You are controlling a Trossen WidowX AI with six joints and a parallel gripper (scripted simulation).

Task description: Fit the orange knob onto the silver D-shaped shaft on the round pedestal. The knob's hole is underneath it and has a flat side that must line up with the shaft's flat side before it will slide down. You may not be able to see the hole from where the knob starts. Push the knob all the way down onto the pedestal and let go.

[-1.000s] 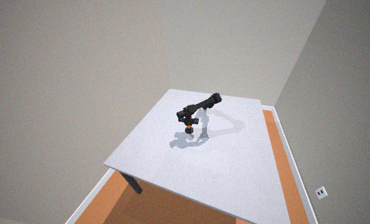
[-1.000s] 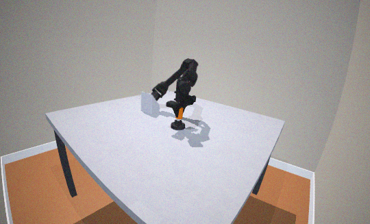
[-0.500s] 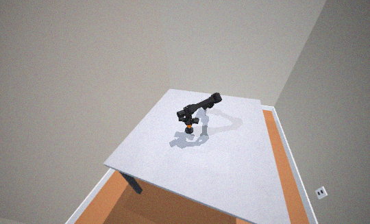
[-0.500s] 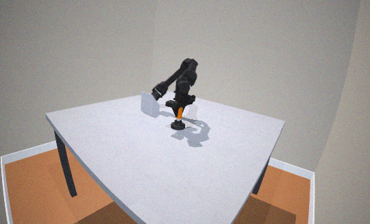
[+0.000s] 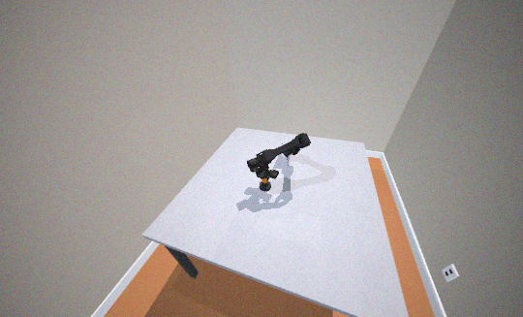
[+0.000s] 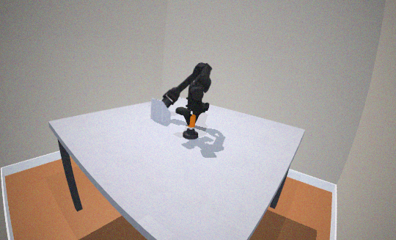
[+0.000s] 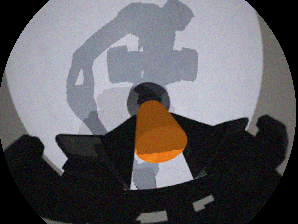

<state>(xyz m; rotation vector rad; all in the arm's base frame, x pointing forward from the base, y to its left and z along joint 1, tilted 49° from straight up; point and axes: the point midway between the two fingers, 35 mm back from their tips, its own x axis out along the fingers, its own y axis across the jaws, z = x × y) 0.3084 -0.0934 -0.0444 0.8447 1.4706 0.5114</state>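
Now: gripper tip 30 mm below the orange knob. Round my gripper tip: round pedestal 40 mm below.
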